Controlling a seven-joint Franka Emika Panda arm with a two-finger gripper.
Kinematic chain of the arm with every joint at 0, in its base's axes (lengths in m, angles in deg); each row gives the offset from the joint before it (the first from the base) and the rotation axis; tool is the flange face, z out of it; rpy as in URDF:
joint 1: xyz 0 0 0.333 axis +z
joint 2: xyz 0 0 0 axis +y
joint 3: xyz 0 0 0.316 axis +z
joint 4: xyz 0.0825 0 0 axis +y
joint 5: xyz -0.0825 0 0.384 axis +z
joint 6: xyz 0 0 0 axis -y
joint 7: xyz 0.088 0 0 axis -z
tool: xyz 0 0 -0.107 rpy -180 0 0
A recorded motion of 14 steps. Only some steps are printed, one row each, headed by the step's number.
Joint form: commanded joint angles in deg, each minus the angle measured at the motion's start. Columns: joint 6, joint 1, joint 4, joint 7, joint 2, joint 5, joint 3.
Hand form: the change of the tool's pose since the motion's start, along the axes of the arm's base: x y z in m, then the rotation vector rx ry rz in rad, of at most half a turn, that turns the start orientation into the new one. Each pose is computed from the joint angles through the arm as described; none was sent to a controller.
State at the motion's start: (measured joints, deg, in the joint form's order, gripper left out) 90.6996 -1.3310 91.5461 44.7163 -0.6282 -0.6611 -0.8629
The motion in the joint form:
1: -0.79 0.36 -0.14 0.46 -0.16 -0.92 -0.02
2: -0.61 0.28 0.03 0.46 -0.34 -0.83 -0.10
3: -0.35 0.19 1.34 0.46 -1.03 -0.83 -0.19
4: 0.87 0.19 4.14 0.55 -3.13 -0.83 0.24
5: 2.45 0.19 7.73 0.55 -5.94 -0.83 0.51
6: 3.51 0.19 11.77 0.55 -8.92 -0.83 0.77
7: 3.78 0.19 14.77 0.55 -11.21 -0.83 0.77
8: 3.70 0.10 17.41 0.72 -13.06 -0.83 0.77
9: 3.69 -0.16 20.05 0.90 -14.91 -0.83 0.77
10: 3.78 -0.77 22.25 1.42 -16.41 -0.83 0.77
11: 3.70 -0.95 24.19 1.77 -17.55 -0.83 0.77
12: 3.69 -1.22 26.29 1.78 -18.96 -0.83 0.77
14: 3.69 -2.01 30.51 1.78 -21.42 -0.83 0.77
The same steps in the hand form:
1: -0.0021 0.0016 0.0015 -0.0158 0.0090 -0.0021
2: -0.0028 0.0002 0.0021 -0.0142 0.0056 -0.0049
3: -0.0066 -0.0014 -0.0017 -0.0138 0.0119 -0.0079
4: -0.0163 0.0030 -0.0031 -0.0139 0.0028 -0.0014
5: -0.0296 0.0060 -0.0046 -0.0143 -0.0112 0.0039
6: -0.0453 0.0088 -0.0098 -0.0146 -0.0113 0.0089
7: -0.0584 0.0091 -0.0144 -0.0144 -0.0036 0.0091
8: -0.0699 0.0086 -0.0207 -0.0139 0.0116 0.0047
9: -0.0814 0.0067 -0.0273 -0.0135 0.0255 -0.0029
10: -0.0909 0.0021 -0.0332 -0.0132 0.0360 -0.0225
11: -0.0987 0.0009 -0.0403 -0.0129 0.0513 -0.0316
12: -0.1078 -0.0008 -0.0466 -0.0124 0.0635 -0.0364
14: -0.1249 -0.0059 -0.0626 -0.0108 0.0943 -0.0499

